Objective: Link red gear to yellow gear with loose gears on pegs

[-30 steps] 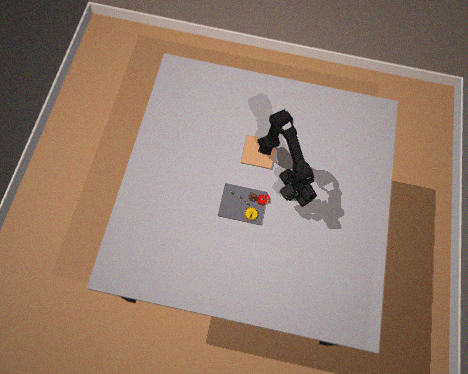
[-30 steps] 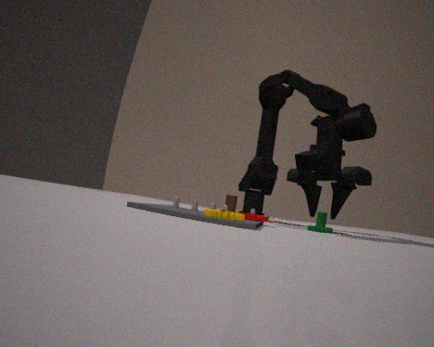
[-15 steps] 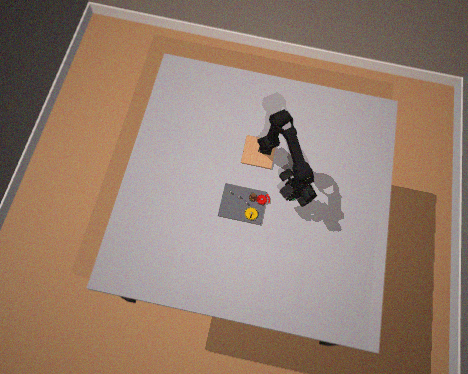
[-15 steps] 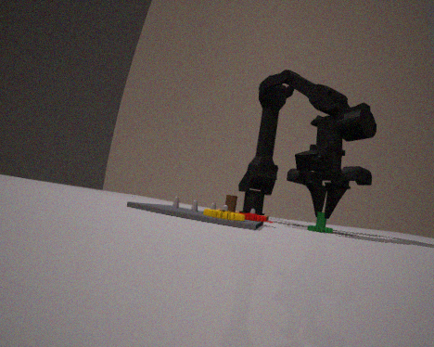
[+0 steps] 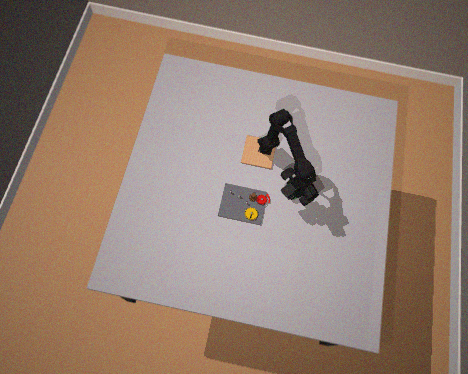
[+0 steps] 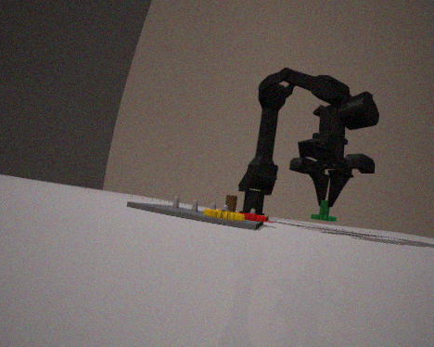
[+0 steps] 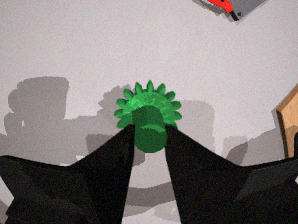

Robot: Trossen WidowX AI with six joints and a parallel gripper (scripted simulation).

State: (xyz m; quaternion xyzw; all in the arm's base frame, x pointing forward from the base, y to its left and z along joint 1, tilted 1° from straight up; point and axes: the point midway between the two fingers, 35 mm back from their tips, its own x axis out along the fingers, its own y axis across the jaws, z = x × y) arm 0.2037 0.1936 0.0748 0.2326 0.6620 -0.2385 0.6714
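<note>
Now: the grey board 110 mm ahead of my gripper tip, 220 mm to the right of it and 40 mm below it. The rest, counted from my gripper tip: green gear 10 mm below; then brown gear 70 mm ahead, 180 mm to the right, 30 mm below; then red gear 70 mm ahead, 140 mm to the right, 40 mm below.
</note>
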